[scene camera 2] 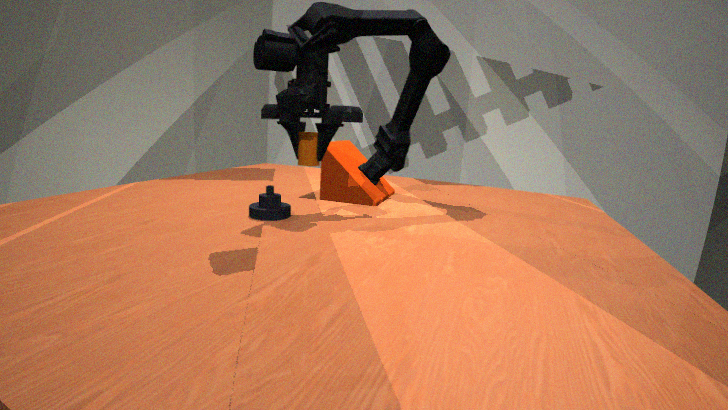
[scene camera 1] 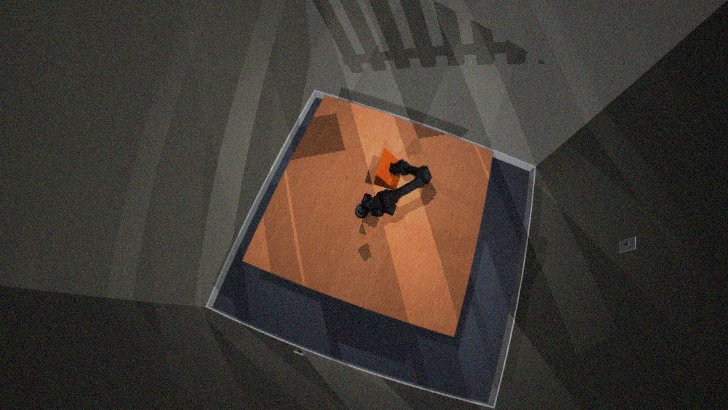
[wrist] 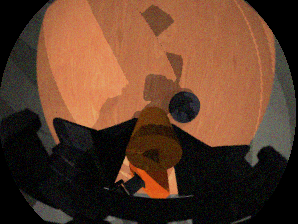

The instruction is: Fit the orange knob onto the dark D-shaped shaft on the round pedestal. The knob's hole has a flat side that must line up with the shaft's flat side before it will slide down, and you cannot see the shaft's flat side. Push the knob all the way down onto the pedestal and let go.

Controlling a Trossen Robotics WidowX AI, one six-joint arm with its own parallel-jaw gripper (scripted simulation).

Observation:
My gripper carries an orange knob. I also see a dark round pedestal.
My gripper shows as well in the wrist view.

